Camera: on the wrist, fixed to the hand. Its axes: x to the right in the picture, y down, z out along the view.
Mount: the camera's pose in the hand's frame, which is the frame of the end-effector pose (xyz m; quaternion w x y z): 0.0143 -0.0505 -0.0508 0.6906 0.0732 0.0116 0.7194
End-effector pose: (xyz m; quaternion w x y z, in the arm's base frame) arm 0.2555 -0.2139 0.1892 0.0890 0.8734 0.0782 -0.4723
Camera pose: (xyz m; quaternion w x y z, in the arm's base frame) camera 0.2933 -0.1524 0.2004 0.3364 0.6715 -0.6079 -0.2578
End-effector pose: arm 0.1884 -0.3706 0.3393 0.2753 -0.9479 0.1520 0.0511
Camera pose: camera 0.2186 -0.3611 0.4051 0.2210 -0.5257 0.7938 0.2112
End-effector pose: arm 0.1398 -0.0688 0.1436 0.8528 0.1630 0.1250 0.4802
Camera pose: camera 0.1676 -0.0730 0.0762 0.2301 0.2593 0.0141 0.9379
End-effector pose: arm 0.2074 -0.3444 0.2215 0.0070 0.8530 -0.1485 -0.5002
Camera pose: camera 0.2698 -0.3068 0.2266 0.3040 0.4886 -0.7528 -0.3197
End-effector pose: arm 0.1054 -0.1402 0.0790 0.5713 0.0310 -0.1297 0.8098
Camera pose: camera 0.1526 -0.0988 0.0417 0.1888 0.0395 0.0460 -0.9801
